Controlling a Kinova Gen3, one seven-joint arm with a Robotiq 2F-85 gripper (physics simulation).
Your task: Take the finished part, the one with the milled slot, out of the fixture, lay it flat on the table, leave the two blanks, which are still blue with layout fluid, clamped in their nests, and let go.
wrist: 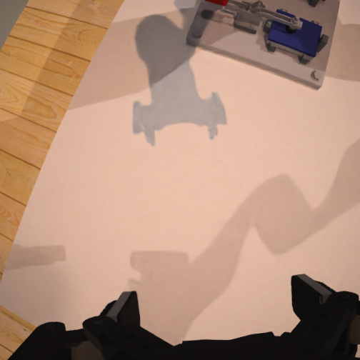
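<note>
My gripper (215,301) is open, with its two black fingers wide apart at the bottom of the wrist view and nothing between them. The grey fixture plate (255,61) shows in part at the top right, well away from the fingers. A blue blank (305,42) sits in a nest on it, with the metal arm of a toggle clamp (272,15) reaching over it. The clamp's red handle (216,1) shows at the top edge. The rest of the fixture is cut off by the view's edge. The finished part with the milled slot does not show.
The pale table top (150,200) lies under the gripper, with shadows of the arm and gripper across it. The table's edge runs down the left side, with a wooden plank floor (30,110) beyond it.
</note>
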